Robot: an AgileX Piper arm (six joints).
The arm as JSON. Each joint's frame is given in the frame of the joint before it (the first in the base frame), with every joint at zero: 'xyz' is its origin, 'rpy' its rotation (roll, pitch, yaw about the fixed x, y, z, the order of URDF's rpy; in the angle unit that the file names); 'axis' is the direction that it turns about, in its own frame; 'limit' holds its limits. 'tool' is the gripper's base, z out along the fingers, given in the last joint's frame.
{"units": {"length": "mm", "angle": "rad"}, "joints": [
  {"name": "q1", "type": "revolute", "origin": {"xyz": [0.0, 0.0, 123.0], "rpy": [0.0, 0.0, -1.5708]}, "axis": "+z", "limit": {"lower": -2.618, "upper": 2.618}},
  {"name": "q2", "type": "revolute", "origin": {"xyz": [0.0, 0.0, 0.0], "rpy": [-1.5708, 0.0, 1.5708]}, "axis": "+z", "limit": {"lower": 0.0, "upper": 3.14}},
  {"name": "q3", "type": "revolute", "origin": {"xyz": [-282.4, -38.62, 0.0], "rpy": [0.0, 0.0, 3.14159]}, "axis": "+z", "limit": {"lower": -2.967, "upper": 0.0}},
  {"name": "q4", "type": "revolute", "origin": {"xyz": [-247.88, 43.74, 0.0], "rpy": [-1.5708, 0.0, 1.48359]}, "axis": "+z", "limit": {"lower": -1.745, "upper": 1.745}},
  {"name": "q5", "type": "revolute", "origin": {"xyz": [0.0, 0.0, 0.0], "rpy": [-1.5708, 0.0, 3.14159]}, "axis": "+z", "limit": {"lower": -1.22, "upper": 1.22}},
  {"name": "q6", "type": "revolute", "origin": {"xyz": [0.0, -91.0, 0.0], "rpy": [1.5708, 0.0, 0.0]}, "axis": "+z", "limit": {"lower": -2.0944, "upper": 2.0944}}
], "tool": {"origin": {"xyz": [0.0, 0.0, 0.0], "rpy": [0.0, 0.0, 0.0]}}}
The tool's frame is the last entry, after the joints.
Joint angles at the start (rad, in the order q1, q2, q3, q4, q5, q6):
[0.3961 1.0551 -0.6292 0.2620 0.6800 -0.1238]
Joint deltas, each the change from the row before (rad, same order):
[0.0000 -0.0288 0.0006 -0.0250 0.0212 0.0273]
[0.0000 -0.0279 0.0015 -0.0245 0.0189 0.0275]
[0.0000 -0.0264 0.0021 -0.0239 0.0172 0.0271]
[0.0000 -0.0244 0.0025 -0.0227 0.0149 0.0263]
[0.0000 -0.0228 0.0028 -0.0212 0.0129 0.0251]
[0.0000 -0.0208 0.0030 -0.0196 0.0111 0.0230]
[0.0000 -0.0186 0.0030 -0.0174 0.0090 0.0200]
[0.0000 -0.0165 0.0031 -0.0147 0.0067 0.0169]
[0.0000 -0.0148 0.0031 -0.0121 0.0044 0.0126]
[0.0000 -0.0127 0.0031 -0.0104 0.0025 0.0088]
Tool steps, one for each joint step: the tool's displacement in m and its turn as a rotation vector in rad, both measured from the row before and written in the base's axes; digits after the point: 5 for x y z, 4 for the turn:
[-0.00469 -0.00309 0.00380 -0.0056 -0.0060 -0.0097]
[-0.00456 -0.00313 0.00334 -0.0053 -0.0065 -0.0116]
[-0.00435 -0.00310 0.00284 -0.0053 -0.0064 -0.0127]
[-0.00400 -0.00298 0.00239 -0.0048 -0.0064 -0.0136]
[-0.00372 -0.00283 0.00205 -0.0041 -0.0067 -0.0140]
[-0.00338 -0.00264 0.00168 -0.0038 -0.0066 -0.0134]
[-0.00298 -0.00237 0.00139 -0.0032 -0.0068 -0.0121]
[-0.00261 -0.00207 0.00113 -0.0022 -0.0069 -0.0106]
[-0.00228 -0.00177 0.00096 -0.0018 -0.0078 -0.0079]
[-0.00190 -0.00151 0.00073 -0.0022 -0.0081 -0.0054]

